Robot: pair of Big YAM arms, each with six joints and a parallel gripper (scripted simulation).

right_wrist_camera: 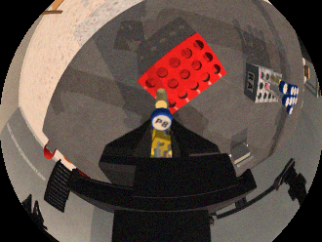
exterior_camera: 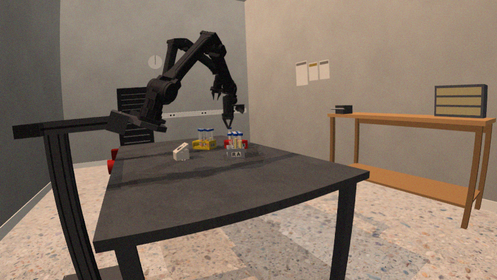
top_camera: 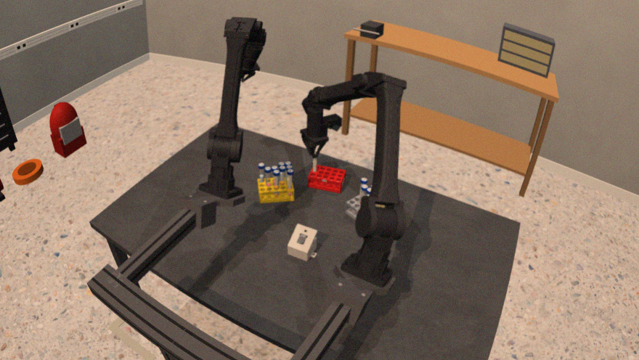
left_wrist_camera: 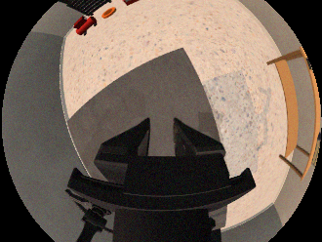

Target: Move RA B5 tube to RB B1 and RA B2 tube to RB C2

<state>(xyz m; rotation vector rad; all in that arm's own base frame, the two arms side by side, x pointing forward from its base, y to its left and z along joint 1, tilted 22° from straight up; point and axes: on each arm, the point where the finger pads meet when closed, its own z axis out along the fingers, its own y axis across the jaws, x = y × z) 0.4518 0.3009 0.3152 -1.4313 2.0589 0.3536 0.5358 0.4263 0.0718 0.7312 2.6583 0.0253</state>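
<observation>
My right hand is 2 cm short of the red rack, 5 cm to the left of it and 10 cm above it.
</observation>
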